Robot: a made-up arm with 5 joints.
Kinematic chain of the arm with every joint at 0, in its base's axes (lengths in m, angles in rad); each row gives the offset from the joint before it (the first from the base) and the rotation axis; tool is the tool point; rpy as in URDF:
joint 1: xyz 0 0 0.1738 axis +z
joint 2: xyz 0 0 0 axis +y
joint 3: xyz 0.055 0 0.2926 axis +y
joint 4: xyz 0.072 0 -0.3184 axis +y
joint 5: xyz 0.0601 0 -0.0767 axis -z
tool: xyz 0 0 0 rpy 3.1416 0 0
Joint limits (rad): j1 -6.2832..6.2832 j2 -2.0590..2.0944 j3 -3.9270..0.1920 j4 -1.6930..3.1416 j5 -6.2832..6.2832
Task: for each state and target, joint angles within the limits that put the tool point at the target. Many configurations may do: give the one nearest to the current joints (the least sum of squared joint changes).
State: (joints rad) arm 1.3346 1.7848 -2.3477 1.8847 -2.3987
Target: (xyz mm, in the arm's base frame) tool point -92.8 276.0 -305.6
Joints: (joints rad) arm 1.8952 1.8850 -2.0435 2.0416 -2.3987
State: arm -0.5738 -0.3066 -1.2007 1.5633 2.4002
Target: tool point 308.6 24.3 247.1
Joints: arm 0.0786 -0.1472 -0.8023 1.6423 2.4002
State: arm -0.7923 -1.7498 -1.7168 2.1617 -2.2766
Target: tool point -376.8 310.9 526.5
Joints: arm -0.6899 -1.5945 -2.1586 1.7805 -2.2766
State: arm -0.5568 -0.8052 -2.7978 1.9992 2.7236
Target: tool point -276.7 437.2 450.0
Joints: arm -1.0065 -1.2691 -3.0215 2.5522 2.7236
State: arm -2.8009 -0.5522 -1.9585 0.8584 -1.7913
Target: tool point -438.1 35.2 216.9
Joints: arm -3.2218 0.1715 -1.0442 1.0551 -1.7913
